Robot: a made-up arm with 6 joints. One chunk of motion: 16 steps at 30 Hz.
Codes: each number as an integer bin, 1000 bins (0 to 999) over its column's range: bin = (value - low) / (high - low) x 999, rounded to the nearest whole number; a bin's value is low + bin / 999 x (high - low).
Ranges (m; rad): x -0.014..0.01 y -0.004..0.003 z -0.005..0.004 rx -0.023..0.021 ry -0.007..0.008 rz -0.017..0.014
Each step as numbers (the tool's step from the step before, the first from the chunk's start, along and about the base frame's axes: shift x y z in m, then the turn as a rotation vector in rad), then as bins.
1 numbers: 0.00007 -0.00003 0.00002 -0.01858 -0.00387 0.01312
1 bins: 586 567 557 100 208 971
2 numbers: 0.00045 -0.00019 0.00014 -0.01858 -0.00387 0.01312
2 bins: 601 544 571 100 208 971
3 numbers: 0.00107 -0.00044 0.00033 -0.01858 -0.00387 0.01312
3 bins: 627 508 592 100 208 971
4 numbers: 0.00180 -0.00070 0.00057 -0.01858 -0.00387 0.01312
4 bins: 658 471 618 100 208 971
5 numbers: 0.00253 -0.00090 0.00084 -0.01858 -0.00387 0.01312
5 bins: 688 442 648 100 208 971
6 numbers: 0.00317 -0.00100 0.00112 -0.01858 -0.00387 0.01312
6 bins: 715 428 679 100 208 971
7 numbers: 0.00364 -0.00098 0.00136 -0.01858 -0.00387 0.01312
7 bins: 734 431 706 100 208 971
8 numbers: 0.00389 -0.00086 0.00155 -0.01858 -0.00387 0.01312
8 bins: 745 448 727 100 208 971
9 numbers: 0.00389 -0.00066 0.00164 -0.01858 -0.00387 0.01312
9 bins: 745 477 737 100 208 971
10 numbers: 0.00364 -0.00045 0.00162 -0.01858 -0.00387 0.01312
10 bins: 734 507 735 100 208 971
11 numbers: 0.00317 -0.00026 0.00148 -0.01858 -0.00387 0.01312
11 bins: 715 534 719 100 208 971
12 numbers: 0.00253 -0.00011 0.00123 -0.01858 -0.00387 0.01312
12 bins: 688 555 692 100 208 971
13 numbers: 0.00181 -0.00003 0.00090 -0.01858 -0.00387 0.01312
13 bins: 658 567 655 100 208 971
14 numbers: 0.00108 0.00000 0.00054 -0.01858 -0.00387 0.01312
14 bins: 628 571 615 100 208 971
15 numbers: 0.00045 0.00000 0.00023 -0.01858 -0.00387 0.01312
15 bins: 601 571 581 100 208 971
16 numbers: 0.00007 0.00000 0.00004 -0.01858 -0.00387 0.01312
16 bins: 586 571 559 100 208 971
